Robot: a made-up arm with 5 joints.
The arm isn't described. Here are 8 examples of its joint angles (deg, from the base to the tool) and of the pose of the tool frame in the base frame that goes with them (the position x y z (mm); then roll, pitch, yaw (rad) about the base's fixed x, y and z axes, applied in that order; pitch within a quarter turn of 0, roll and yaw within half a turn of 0).
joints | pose
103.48 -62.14 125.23 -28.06 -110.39 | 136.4 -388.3 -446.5 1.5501 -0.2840 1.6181
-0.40 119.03 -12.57 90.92 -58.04 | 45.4 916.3 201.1 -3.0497 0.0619 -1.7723
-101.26 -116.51 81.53 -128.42 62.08 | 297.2 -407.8 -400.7 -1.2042 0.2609 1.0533
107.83 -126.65 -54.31 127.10 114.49 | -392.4 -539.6 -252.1 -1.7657 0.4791 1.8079
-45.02 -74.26 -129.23 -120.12 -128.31 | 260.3 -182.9 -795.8 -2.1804 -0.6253 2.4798
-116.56 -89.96 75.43 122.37 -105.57 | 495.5 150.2 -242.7 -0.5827 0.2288 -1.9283
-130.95 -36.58 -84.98 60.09 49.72 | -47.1 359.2 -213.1 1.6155 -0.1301 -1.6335
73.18 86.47 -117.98 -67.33 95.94 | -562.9 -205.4 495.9 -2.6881 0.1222 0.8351
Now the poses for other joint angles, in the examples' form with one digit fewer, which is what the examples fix.
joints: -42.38 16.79 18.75 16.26 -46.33
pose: -139 132 426 -0.436 0.532 -0.683
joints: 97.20 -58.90 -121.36 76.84 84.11
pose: 209 -249 -233 2.452 0.193 2.245
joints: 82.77 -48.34 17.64 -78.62 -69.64
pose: 321 -87 -91 2.464 0.988 2.327
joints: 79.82 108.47 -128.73 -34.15 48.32
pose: -725 55 166 -2.146 -0.692 0.137
